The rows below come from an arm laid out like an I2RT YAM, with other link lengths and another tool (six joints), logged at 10 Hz.
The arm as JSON. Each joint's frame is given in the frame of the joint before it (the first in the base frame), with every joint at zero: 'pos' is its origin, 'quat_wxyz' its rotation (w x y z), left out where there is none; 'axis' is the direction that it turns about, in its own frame. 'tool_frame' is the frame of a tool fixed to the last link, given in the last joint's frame.
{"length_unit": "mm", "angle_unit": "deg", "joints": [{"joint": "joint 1", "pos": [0.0, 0.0, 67.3], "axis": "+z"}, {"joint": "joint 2", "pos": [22.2, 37.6, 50.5], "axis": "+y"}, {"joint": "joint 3", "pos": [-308.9, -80.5, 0.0], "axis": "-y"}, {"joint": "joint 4", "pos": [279.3, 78.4, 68.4], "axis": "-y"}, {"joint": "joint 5", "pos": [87.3, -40.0, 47.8], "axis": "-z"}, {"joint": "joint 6", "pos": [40.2, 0.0, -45.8], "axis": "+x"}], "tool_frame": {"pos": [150.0, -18.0, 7.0], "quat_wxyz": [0.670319, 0.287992, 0.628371, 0.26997]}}
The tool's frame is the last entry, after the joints.
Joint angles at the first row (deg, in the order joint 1, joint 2, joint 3, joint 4, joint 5, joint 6):
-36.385, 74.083, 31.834, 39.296, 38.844, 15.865
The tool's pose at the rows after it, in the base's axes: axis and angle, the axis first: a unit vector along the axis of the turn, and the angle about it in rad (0 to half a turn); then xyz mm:
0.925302, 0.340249, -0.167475, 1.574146, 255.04, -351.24, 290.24
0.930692, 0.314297, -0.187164, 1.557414, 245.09, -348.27, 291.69
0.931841, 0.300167, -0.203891, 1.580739, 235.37, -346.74, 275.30
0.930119, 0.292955, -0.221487, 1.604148, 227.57, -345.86, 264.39
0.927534, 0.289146, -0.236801, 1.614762, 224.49, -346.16, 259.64
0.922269, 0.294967, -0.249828, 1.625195, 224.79, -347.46, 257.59
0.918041, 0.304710, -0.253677, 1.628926, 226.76, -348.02, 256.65
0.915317, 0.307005, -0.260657, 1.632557, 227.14, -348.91, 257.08
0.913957, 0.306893, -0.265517, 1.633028, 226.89, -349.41, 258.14
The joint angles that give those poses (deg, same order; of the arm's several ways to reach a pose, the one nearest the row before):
-34.463, 73.374, 33.661, 39.158, 41.672, 14.114
-34.017, 73.196, 32.263, 42.257, 44.546, 13.343
-34.014, 73.740, 30.028, 43.731, 46.547, 13.943
-34.081, 73.998, 28.759, 43.924, 48.136, 14.096
-34.013, 74.749, 28.356, 44.731, 49.395, 13.556
-34.013, 75.436, 28.574, 44.791, 49.890, 12.588
-34.015, 75.747, 28.664, 44.825, 49.562, 11.832
-34.014, 76.063, 28.952, 44.824, 49.852, 11.233
-34.025, 76.198, 29.123, 44.953, 50.118, 10.805

